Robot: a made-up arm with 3 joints. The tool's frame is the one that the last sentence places. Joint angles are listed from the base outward.
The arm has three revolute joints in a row. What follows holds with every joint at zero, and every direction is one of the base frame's. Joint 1 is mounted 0.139 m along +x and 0.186 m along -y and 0.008 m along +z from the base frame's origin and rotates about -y. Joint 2 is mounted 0.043 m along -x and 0.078 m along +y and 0.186 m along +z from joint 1 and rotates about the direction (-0.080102, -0.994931, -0.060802). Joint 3 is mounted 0.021 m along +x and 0.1 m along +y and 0.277 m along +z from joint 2 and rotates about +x. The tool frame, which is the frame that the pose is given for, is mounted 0.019 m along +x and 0.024 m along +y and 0.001 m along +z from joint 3; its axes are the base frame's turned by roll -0.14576, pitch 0.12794 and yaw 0.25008 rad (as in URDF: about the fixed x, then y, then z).
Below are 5 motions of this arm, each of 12 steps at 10 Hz.
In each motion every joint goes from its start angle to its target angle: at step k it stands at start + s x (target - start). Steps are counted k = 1, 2, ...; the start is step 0. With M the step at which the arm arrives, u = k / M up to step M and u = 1 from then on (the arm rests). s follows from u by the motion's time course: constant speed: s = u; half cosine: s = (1 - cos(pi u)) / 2; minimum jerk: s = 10 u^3 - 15 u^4 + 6 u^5.
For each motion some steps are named. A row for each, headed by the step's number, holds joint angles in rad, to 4 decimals.
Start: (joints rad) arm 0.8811 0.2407 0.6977
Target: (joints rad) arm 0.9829 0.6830 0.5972
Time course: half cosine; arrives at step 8
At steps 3, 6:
3: 0.9125 0.3772 0.6667
6: 0.9680 0.6182 0.6119

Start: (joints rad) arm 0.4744 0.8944 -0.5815
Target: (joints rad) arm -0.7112 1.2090 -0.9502
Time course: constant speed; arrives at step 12
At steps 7, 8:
7: -0.2172 1.0779 -0.7966
8: -0.3160 1.1041 -0.8273

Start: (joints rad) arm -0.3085 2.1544 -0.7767
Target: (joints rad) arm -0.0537 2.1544 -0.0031
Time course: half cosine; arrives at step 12
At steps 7, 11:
7: -0.1481 2.1544 -0.2898
11: -0.0580 2.1544 -0.0163

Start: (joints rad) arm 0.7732 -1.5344 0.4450
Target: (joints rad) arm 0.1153 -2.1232 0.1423
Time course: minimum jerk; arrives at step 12
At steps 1, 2, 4, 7, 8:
1: 0.7699 -1.5374 0.4435
2: 0.7498 -1.5553 0.4343
4: 0.6351 -1.6580 0.3815
7: 0.3433 -1.9191 0.2472
8: 0.2534 -1.9996 0.2058

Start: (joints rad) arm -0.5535 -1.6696 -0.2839
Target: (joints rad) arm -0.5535 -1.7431 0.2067
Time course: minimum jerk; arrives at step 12
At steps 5, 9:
5: -0.5535 -1.6951 -0.1138
9: -0.5535 -1.7355 0.1559

